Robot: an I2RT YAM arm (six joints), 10 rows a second.
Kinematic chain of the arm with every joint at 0, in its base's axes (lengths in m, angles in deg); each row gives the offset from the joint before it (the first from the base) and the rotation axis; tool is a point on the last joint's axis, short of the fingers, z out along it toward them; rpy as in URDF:
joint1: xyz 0 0 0.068 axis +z
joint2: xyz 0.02 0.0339 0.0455 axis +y
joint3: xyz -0.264 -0.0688 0 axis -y
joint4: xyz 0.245 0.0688 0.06 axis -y
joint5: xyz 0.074 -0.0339 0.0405 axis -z
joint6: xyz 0.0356 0 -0.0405 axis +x
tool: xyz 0 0 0 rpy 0 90 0
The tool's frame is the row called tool.
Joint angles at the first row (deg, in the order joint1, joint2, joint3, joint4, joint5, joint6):
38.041, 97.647, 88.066, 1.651, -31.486, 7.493
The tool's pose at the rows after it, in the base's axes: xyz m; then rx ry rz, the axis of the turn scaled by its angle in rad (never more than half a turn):
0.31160, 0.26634, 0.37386, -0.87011, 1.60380, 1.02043
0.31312, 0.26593, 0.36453, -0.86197, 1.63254, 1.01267
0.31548, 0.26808, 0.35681, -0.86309, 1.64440, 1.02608
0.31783, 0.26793, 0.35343, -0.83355, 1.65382, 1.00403
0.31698, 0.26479, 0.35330, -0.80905, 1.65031, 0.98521
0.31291, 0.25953, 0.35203, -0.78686, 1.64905, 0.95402
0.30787, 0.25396, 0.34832, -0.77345, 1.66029, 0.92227
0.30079, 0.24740, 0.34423, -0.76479, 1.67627, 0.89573
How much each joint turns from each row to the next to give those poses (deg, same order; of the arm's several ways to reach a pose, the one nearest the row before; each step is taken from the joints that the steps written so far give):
-0.024, -0.162, -0.797, -0.767, 1.267, -0.614
-0.136, 0.182, -1.369, 0.236, 0.535, 0.130
-0.003, 0.738, -0.708, 0.940, -0.505, 0.486
-0.085, 0.252, -0.524, 0.950, 1.739, 0.415
-0.171, -0.711, -1.112, 1.084, 1.334, 0.242
-0.095, -1.536, -2.158, 0.989, 1.809, -0.279
-0.063, -1.645, -2.424, 0.260, 1.605, -0.549
-0.023, -2.067, -2.779, -0.119, 1.305, -0.484

